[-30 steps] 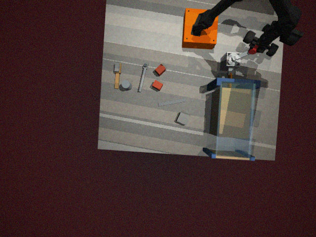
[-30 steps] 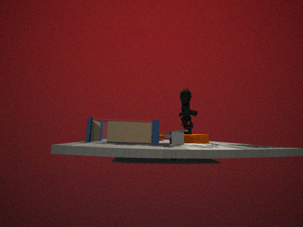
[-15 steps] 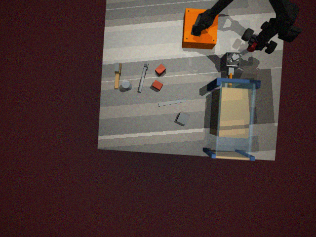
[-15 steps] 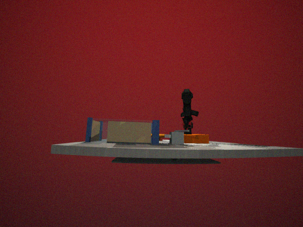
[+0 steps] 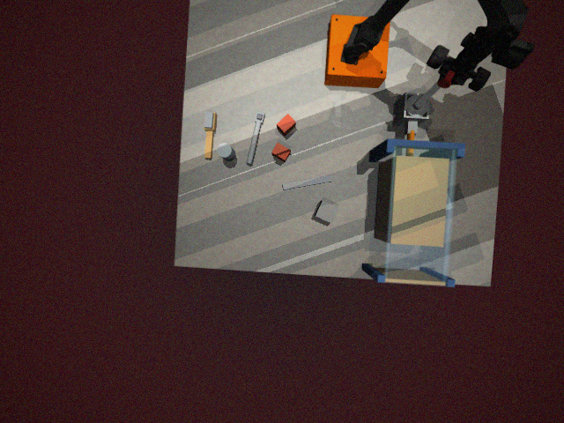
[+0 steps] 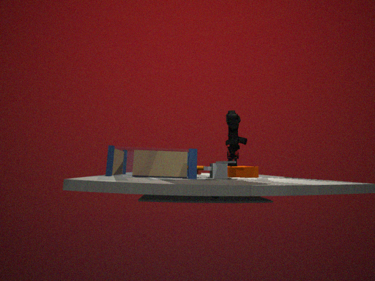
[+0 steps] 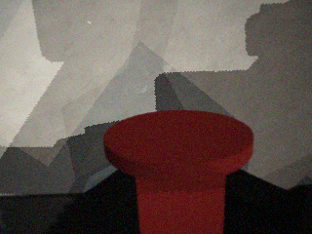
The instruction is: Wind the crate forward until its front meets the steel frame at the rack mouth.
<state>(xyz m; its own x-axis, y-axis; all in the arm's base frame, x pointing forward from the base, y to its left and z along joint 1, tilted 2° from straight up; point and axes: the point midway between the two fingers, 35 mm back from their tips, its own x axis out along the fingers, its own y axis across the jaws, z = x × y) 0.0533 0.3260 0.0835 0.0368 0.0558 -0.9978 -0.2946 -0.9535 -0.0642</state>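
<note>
Now: gripper tip 3 cm short of the grey crank handle, 2 cm to the left of it and 1 cm above it. From my gripper tip the other things lie so: winch (7 cm ahead, 6 cm to the right, 8 cm below); then red knob (2 cm above); then blue frame (24 cm ahead, 3 cm to the right, 1 cm below).
</note>
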